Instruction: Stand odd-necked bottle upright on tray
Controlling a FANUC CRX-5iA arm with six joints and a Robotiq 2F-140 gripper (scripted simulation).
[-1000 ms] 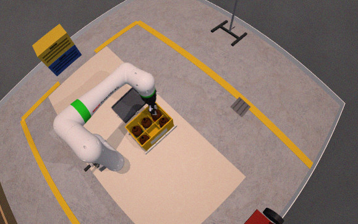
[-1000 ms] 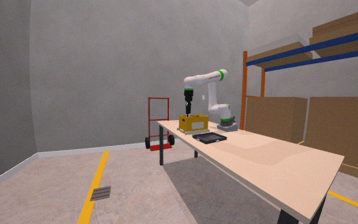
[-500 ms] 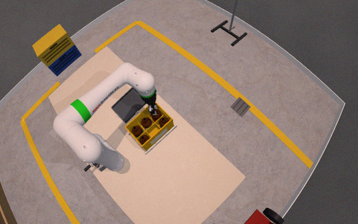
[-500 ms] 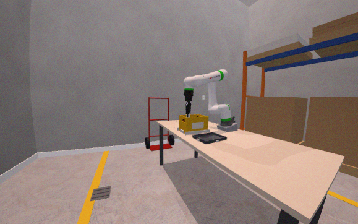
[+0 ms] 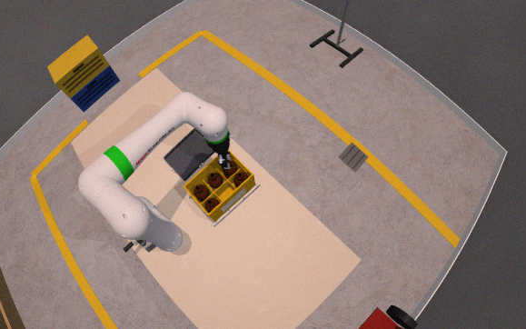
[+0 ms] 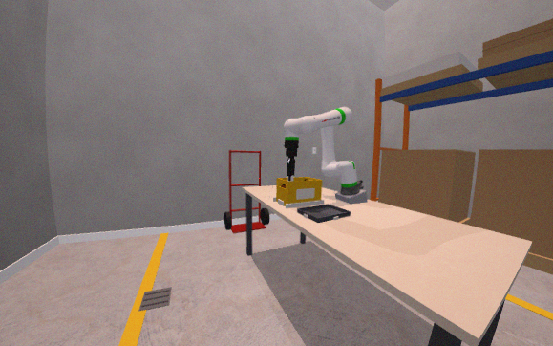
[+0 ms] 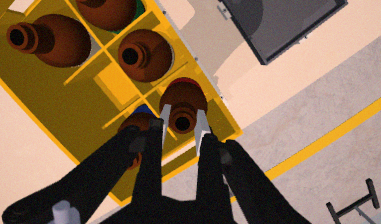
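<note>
My gripper is now 90 mm past the brown bottle, 10 mm to the right of it and 90 mm above it. The rest, counted from my hand: yellow crate 100 mm behind, 30 mm to the right, 90 mm below; dark tray 60 mm behind, 260 mm to the left, 160 mm below.
</note>
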